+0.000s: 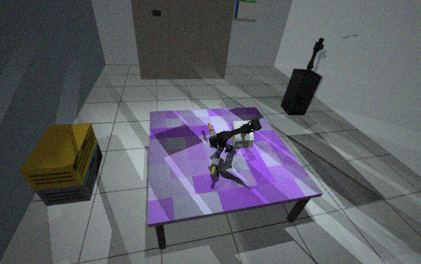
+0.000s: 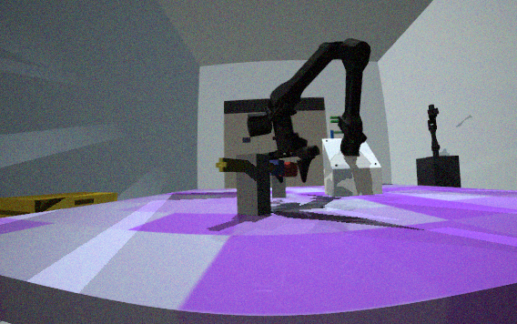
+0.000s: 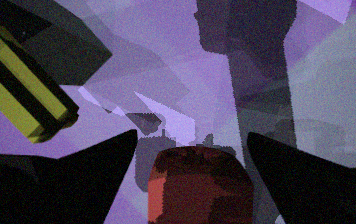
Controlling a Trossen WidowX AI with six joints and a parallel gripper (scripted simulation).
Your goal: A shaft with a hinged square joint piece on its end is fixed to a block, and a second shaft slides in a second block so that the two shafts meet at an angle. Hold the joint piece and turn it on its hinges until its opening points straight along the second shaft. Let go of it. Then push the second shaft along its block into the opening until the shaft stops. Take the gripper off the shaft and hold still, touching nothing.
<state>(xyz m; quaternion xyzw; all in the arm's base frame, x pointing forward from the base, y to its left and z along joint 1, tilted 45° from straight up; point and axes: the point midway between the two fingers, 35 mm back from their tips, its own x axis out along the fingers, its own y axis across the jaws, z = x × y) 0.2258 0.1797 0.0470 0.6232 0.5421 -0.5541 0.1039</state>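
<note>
The red joint piece is 40 mm above my gripper tip, 20 mm to the left of it and 10 mm ahead of it.
</note>
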